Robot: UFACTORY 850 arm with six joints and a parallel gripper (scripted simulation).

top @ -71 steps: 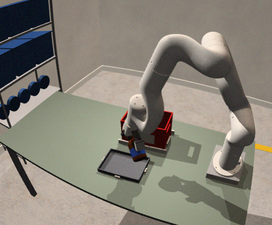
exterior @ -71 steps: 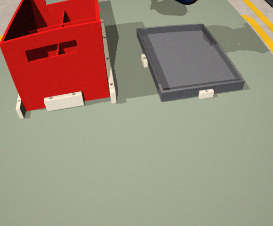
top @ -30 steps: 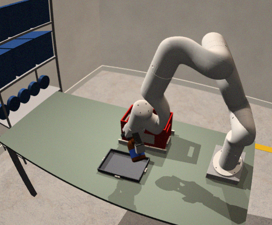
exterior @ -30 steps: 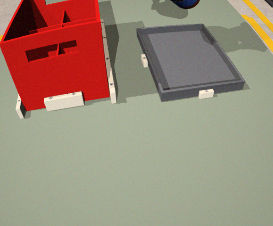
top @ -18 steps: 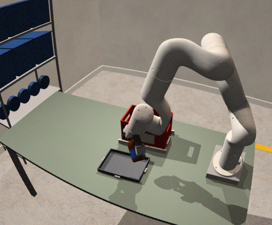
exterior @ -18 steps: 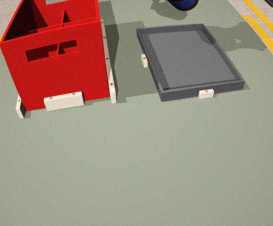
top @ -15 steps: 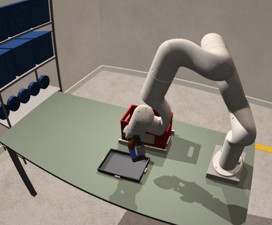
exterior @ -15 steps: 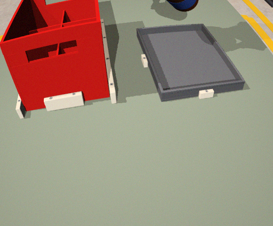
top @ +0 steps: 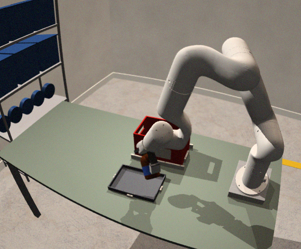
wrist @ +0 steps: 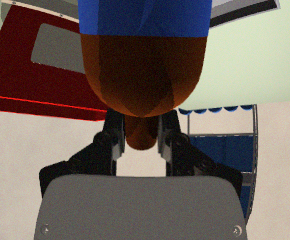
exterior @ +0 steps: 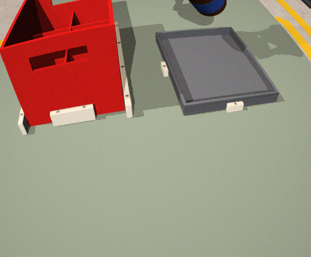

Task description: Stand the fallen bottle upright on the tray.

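Right now the bottle is 4 cm below my hand, 3 cm behind it and 2 cm to the left of it. Round my hand: grey tray 20 cm below, 4 cm to the left, 3 cm ahead; then red crate 24 cm to the right, 12 cm below, 2 cm ahead.
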